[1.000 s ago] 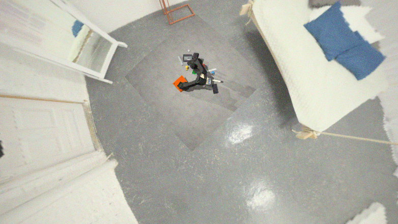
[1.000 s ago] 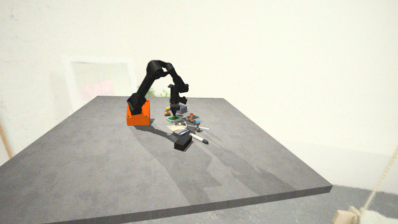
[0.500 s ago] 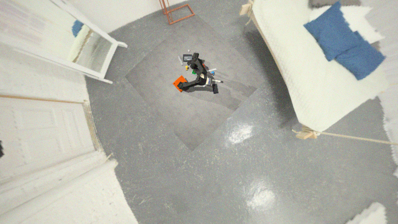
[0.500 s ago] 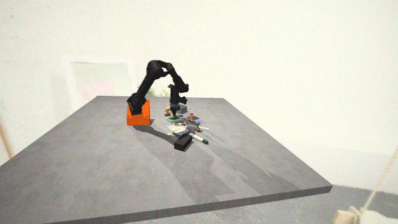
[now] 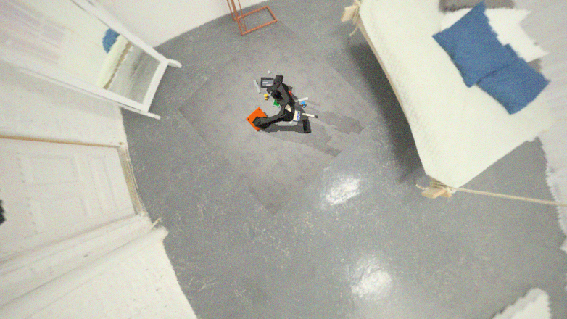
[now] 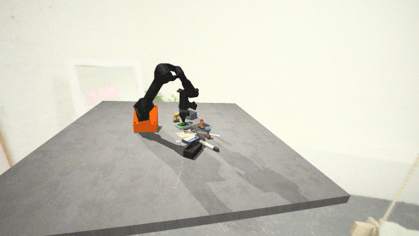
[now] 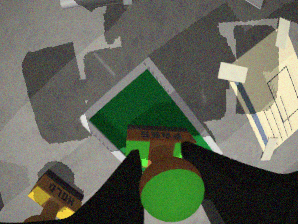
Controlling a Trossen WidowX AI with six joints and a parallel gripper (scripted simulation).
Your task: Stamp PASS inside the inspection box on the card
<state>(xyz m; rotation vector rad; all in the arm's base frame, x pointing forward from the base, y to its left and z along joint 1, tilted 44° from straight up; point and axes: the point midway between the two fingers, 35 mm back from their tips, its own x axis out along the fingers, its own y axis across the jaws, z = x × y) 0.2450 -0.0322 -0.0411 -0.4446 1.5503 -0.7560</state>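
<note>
Right now my gripper tip is 3 cm above the green ink pad. Also, from my gripper tip: cream card (1 cm behind, 11 cm to the right, 4 cm below); then red-knobbed stamp (11 cm ahead, 4 cm to the right, 2 cm below); then yellow-knobbed stamp (3 cm behind, 9 cm to the left, 2 cm below).
</note>
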